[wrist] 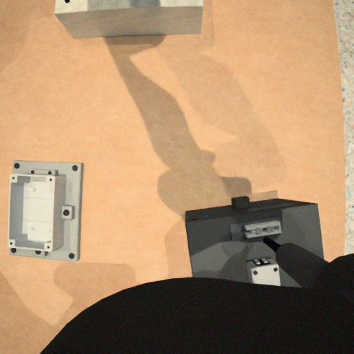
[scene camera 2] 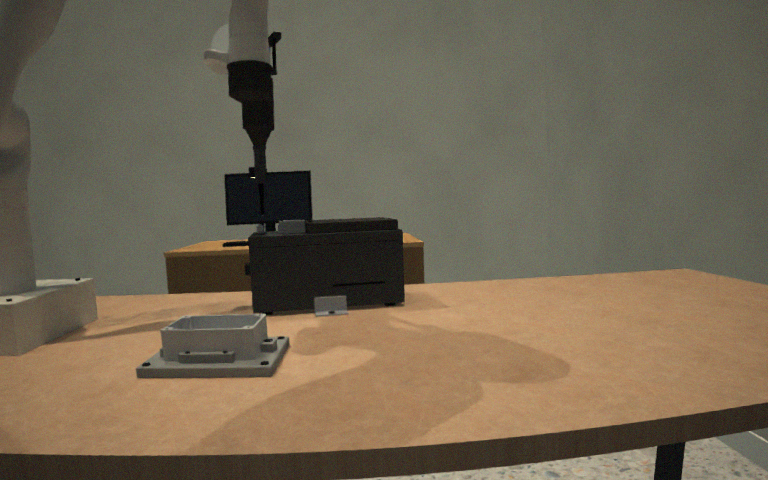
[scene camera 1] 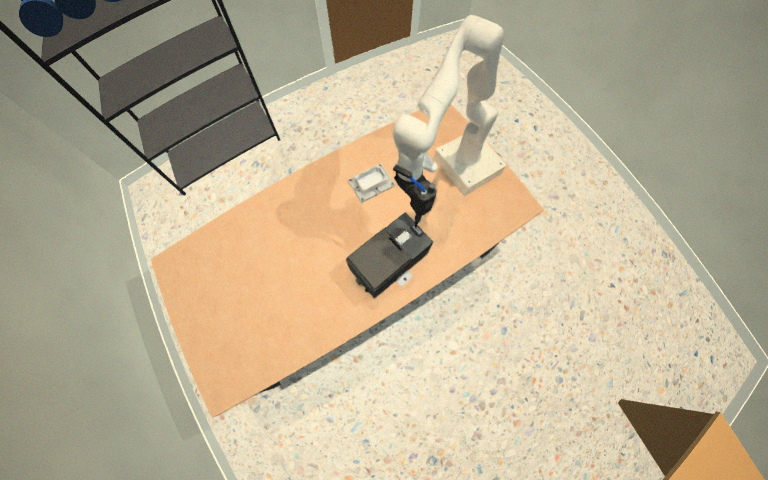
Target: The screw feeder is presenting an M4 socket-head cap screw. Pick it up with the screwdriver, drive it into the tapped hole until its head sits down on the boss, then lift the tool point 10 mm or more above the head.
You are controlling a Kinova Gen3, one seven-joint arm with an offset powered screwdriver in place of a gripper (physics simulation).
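Observation:
I can see a black screw feeder [scene camera 2: 288, 278], which also appears in the wrist view [wrist: 212, 253] and in scene camera 1 [scene camera 1: 416, 245]. There is a grey fixture plate [scene camera 2: 158, 368] as well, and the wrist view shows me that plate too [wrist: 73, 187].

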